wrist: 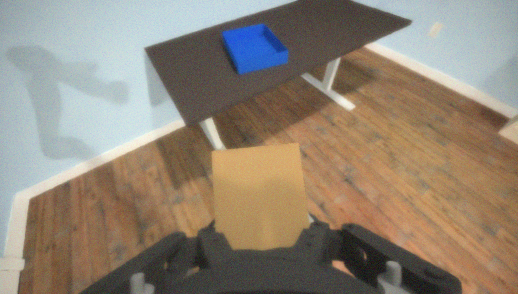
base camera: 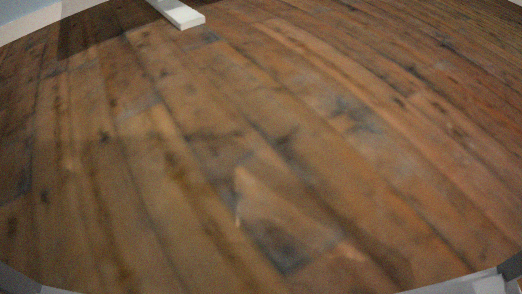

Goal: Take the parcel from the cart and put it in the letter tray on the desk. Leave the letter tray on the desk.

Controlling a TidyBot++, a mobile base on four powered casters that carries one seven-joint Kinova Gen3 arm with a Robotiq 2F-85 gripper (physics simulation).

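Places are measured from the arm's base along level axes (x ahead, y left, z up), in millimetres.
Pixels of known places: gripper, fingertip midpoint: [wrist: 263, 221].
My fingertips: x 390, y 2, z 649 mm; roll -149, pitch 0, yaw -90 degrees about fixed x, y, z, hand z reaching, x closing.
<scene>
Behind a point stands the place of what it marks.
The parcel [wrist: 260, 192] @[x 397, y 3, z 707 mm], a tan box, is held between the fingers of my gripper [wrist: 263, 221] @[x 390, y 2, z 649 mm] at the bottom middle of the wrist view. My gripper is shut on it; the fingertips are partly hidden by the parcel and the gripper's body. The letter tray [wrist: 261, 61] @[x 1161, y -17, z 362 mm], blue and open-topped, sits on the dark brown desk [wrist: 195, 95] @[x 989, y 283, z 324 mm] in the upper part of the wrist view, beyond and apart from the parcel. The cart does not show in either view.
The desk has white legs with flat feet; one foot [base camera: 187, 17] [wrist: 340, 99] shows in both views. Light blue walls [wrist: 100, 30] @[x 1422, y 835, z 451 mm] with white skirting stand behind and beside the desk. Wooden floor [base camera: 260, 150] @[x 424, y 7, z -396 mm] [wrist: 400, 175] @[x 869, y -1002, z -397 mm] lies before it. A pale edge [wrist: 511, 129] @[x 1178, y -2020, z -321 mm] shows at far right.
</scene>
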